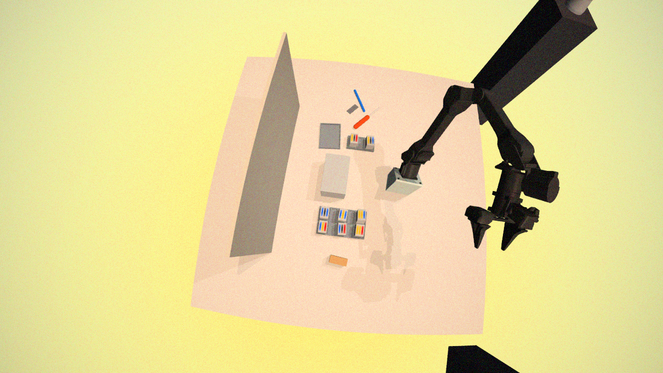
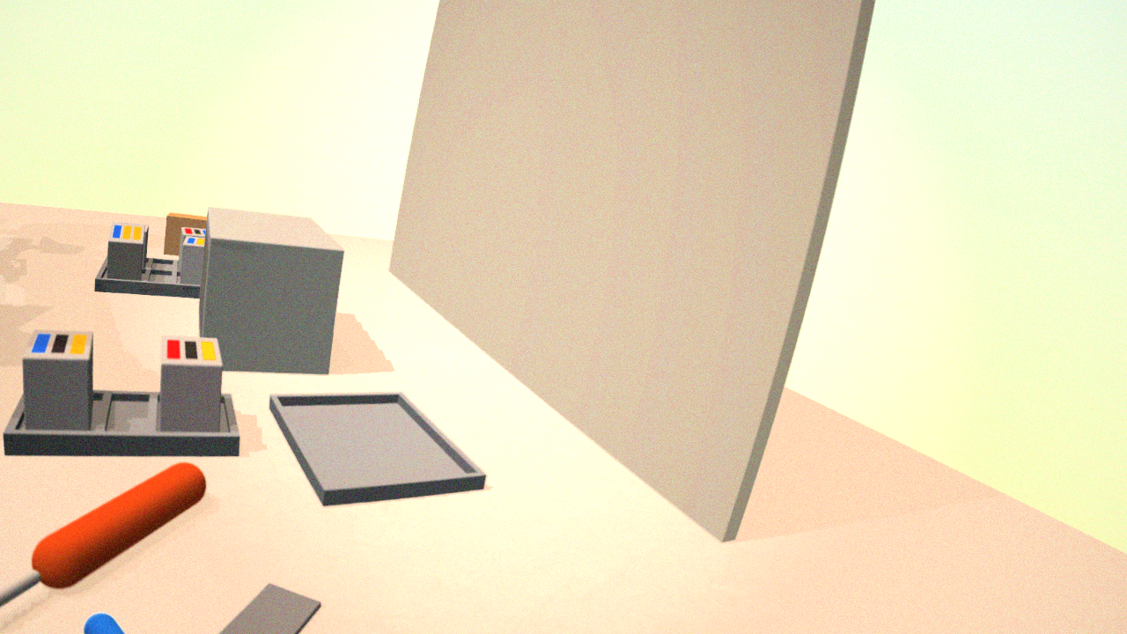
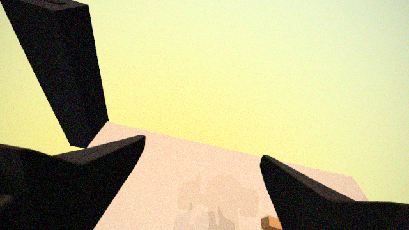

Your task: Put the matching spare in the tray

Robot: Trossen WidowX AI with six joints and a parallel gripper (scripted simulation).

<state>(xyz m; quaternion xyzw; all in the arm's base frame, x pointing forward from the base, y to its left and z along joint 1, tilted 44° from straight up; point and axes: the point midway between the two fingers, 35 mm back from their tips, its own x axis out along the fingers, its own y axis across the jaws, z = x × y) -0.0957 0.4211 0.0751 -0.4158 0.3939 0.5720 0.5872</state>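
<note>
Right now my gripper tip is 45 cm to the left of the rack, 44 cm above it and 31 cm short of it. Also, from my gripper tip: grey tray: 47 cm to the right, 45 cm below, 45 cm ahead; wall panel: 64 cm ahead, 28 cm to the right, 23 cm below; mounted unit: 41 cm ahead, 40 cm below, 26 cm to the right.
</note>
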